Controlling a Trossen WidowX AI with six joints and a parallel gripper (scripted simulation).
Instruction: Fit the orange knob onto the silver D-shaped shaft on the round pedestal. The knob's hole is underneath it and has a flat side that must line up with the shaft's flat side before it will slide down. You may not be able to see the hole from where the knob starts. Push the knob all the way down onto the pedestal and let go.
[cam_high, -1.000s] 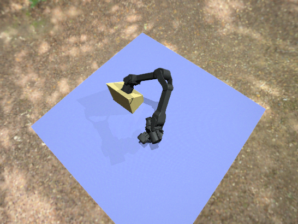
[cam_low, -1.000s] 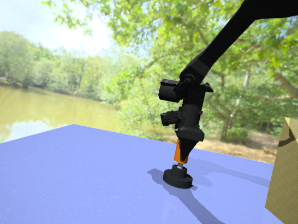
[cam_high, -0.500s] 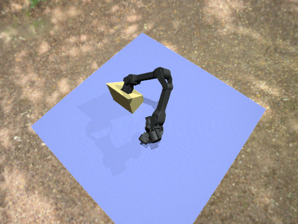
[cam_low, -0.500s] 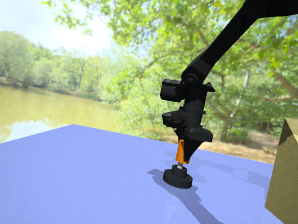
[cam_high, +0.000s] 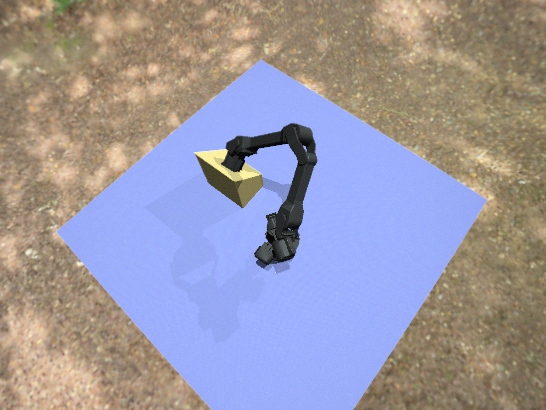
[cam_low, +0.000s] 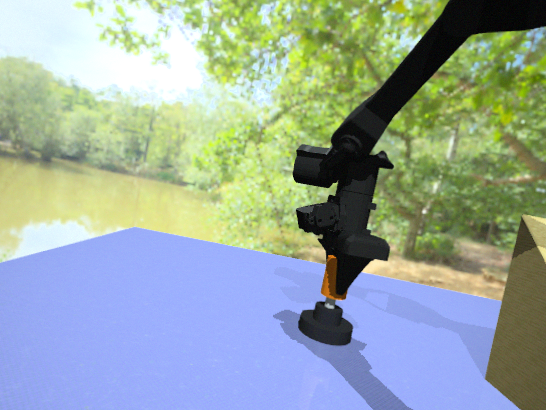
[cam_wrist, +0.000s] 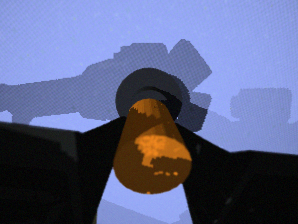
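My gripper tip is 3 cm below the orange knob. Round my gripper tip: round pedestal 4 cm below.
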